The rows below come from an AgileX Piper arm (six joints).
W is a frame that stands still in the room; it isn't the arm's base.
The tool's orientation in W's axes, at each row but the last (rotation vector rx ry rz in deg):
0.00 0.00 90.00
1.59 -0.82 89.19
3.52 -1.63 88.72
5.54 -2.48 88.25
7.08 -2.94 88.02
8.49 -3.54 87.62
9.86 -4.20 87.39
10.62 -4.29 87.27
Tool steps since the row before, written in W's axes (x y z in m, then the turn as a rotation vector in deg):
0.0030 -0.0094 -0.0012 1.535 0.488 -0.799
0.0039 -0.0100 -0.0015 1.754 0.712 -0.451
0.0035 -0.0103 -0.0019 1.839 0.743 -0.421
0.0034 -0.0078 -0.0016 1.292 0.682 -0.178
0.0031 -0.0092 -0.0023 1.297 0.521 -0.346
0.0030 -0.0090 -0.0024 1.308 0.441 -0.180
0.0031 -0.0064 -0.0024 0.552 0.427 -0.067
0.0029 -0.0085 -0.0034 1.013 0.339 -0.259
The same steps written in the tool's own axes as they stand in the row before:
-0.0094 -0.0030 -0.0012 0.488 -1.535 -0.799
-0.0100 -0.0041 -0.0012 0.724 -1.748 -0.455
-0.0103 -0.0038 -0.0012 0.759 -1.832 -0.425
-0.0078 -0.0037 -0.0008 0.703 -1.278 -0.196
-0.0093 -0.0035 -0.0011 0.524 -1.296 -0.345
-0.0091 -0.0034 -0.0010 0.468 -1.300 -0.169
-0.0065 -0.0035 -0.0012 0.437 -0.539 -0.100
-0.0088 -0.0035 -0.0017 0.341 -1.016 -0.244

